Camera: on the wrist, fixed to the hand. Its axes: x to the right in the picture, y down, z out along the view.
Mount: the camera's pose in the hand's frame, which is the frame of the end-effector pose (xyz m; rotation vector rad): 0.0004 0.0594 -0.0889 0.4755 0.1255 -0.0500
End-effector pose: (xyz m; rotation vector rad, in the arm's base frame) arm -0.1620 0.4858 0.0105 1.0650 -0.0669 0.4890
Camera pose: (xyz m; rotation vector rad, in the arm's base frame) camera -0.2023 0.5847 0.0156 1.4934 0.1959 0.5391
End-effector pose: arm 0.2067 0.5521 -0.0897 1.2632 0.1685 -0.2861
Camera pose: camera 0.2279 0.6532 -0.0620 1.7519 0.2492 -0.3000
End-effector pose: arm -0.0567 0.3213 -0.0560 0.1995 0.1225 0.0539
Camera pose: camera -0.0700 0.3967 -0.1306 0.6682 0.2651 -0.0137
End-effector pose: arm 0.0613 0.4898 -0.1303 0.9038 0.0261 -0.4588
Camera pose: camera 0.1001 0.5888 -0.1413 1.4013 0.0558 -0.4623
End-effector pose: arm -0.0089 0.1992 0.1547 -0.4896 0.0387 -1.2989
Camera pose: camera 0.0189 0.1807 0.0531 -0.0025 -0.1758 -1.3333
